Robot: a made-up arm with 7 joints. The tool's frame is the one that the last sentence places.
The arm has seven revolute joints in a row. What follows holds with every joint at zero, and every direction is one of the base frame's.
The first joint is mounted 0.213 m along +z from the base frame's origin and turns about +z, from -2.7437 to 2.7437 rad.
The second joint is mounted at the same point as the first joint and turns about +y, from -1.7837 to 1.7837 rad.
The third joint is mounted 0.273 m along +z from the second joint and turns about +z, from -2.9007 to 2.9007 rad.
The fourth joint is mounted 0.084 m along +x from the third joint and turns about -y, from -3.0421 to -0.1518 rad.
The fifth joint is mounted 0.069 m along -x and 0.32 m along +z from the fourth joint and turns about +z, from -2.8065 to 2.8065 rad.
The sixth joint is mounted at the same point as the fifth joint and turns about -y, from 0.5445 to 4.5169 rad.
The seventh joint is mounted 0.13 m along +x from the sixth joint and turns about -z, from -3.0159 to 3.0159 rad.
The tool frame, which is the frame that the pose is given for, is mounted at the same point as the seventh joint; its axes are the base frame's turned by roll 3.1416, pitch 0 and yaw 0 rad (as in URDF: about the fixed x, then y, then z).
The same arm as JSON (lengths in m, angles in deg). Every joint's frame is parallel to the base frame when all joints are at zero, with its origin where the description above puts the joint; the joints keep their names.
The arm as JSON. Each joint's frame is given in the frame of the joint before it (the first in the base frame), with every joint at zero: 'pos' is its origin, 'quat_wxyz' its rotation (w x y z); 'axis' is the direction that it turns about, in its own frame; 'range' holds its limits. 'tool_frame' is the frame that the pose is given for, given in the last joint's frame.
{
  "length_unit": "m",
  "angle_unit": "deg",
  "joints": [
    {
      "joint": "joint 1",
      "pos": [
        0.0,
        0.0,
        0.213
      ],
      "quat_wxyz": [
        1.0,
        0.0,
        0.0,
        0.0
      ],
      "axis": "+z",
      "range": [
        -157.2,
        157.2
      ]
    },
    {
      "joint": "joint 2",
      "pos": [
        0.0,
        0.0,
        0.0
      ],
      "quat_wxyz": [
        1.0,
        0.0,
        0.0,
        0.0
      ],
      "axis": "+y",
      "range": [
        -102.2,
        102.2
      ]
    },
    {
      "joint": "joint 3",
      "pos": [
        0.0,
        0.0,
        0.273
      ],
      "quat_wxyz": [
        1.0,
        0.0,
        0.0,
        0.0
      ],
      "axis": "+z",
      "range": [
        -166.2,
        166.2
      ]
    },
    {
      "joint": "joint 4",
      "pos": [
        0.084,
        0.0,
        0.0
      ],
      "quat_wxyz": [
        1.0,
        0.0,
        0.0,
        0.0
      ],
      "axis": "-y",
      "range": [
        -174.3,
        -8.7
      ]
    },
    {
      "joint": "joint 5",
      "pos": [
        -0.069,
        0.0,
        0.32
      ],
      "quat_wxyz": [
        1.0,
        0.0,
        0.0,
        0.0
      ],
      "axis": "+z",
      "range": [
        -160.8,
        160.8
      ]
    },
    {
      "joint": "joint 6",
      "pos": [
        0.0,
        0.0,
        0.0
      ],
      "quat_wxyz": [
        1.0,
        0.0,
        0.0,
        0.0
      ],
      "axis": "-y",
      "range": [
        31.2,
        258.8
      ]
    },
    {
      "joint": "joint 7",
      "pos": [
        0.13,
        0.0,
        0.0
      ],
      "quat_wxyz": [
        1.0,
        0.0,
        0.0,
        0.0
      ],
      "axis": "-z",
      "range": [
        -172.8,
        172.8
      ]
    }
  ],
  "tool_frame": {
    "pos": [
      0.0,
      0.0,
      0.0
    ],
    "quat_wxyz": [
      0.000004,
      -1.0,
      0.0,
      0.0
    ]
  }
}

